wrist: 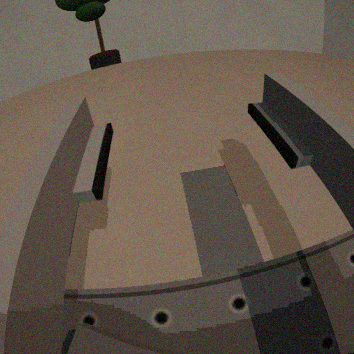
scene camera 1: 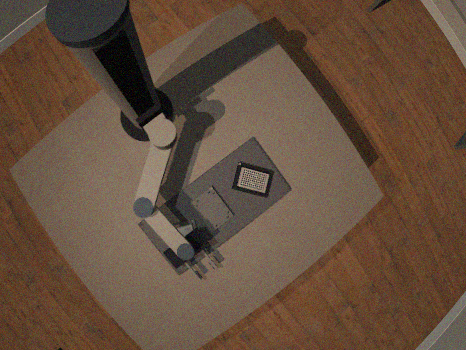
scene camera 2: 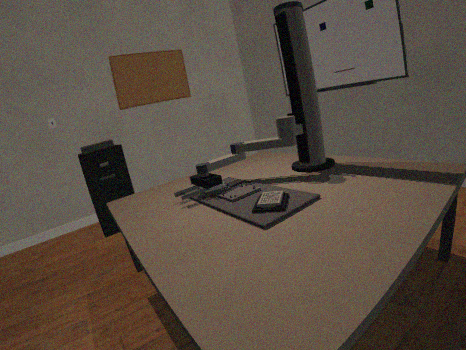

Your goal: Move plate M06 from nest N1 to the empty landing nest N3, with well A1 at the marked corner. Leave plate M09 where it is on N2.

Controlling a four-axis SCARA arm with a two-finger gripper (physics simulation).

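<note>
A pale well plate in a dark surround sits at one end of the grey board. An empty nest with small pins lies at the board's middle. A light plate at the other end is mostly hidden under the arm in scene camera 1. Labels M06 and M09 and the marked corner cannot be read. My gripper is open, fingers apart with nothing between them. Its fingers point out past the board's edge, over the table.
The arm's column stands on the table behind the board. Dark arm shadows cross the board and table. A row of holes runs near the board's edge in the wrist view. A potted plant stands beyond.
</note>
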